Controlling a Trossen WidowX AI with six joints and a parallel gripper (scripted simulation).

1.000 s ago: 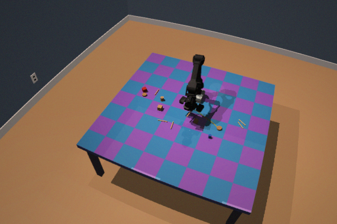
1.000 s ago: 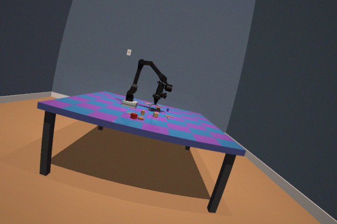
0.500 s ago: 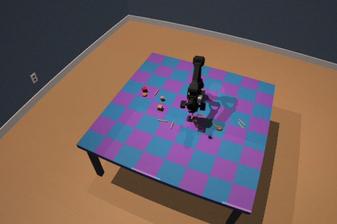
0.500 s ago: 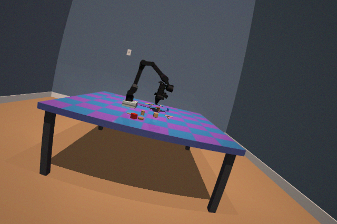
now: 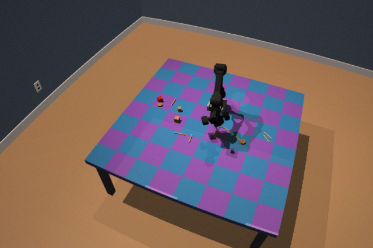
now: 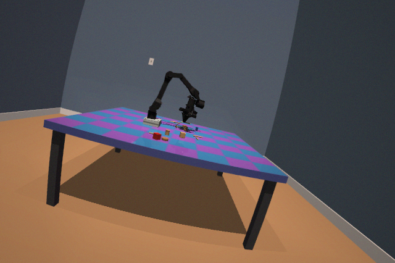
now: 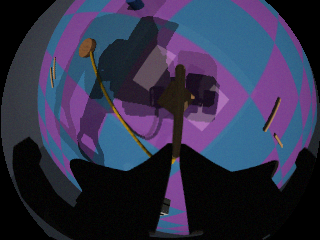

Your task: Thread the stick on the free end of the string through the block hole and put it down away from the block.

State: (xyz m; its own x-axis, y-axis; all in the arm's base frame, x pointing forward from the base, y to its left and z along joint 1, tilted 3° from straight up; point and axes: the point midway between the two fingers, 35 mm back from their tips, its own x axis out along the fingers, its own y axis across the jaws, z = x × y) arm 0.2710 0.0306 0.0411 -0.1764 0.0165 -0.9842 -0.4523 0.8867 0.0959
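The thin wooden stick lies 10 mm to the left of my gripper tip and 10 mm ahead of it. The rest, counted from my gripper tip: wooden cylinder (300 mm to the right, 130 mm behind, 50 mm below); then blue object (150 mm to the left, 150 mm ahead, 50 mm below); then round wooden button (210 mm to the left, 60 mm below, 40 mm ahead).
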